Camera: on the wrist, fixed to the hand. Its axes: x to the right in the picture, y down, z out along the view.
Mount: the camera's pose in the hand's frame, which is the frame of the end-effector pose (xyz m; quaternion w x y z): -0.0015 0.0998 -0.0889 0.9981 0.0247 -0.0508 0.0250
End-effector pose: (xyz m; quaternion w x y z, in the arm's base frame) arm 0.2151 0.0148 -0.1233 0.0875 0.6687 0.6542 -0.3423
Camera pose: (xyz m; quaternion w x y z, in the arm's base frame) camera 0.3391 0.0510 -0.0888 0.1126 0.6686 0.6233 -0.3896
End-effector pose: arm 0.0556 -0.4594 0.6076 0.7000 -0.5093 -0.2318 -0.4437
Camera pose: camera 0.1291 -0.5318 0.5226 0.7106 -0.5194 -0.2651 -0.3938
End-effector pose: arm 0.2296 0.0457 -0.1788 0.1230 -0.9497 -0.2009 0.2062
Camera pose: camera 0.3006 -0.0571 -0.1312 0.1309 -0.9394 -0.1779 0.2621
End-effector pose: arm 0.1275 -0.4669 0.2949 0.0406 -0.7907 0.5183 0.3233
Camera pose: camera 0.0844 -0.5471 0.3928 0.0783 -0.7588 0.5430 0.3511
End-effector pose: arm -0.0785 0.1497 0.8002 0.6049 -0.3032 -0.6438 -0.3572
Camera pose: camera 0.0537 0.1322 0.8091 0.5875 -0.3219 -0.6746 -0.3101
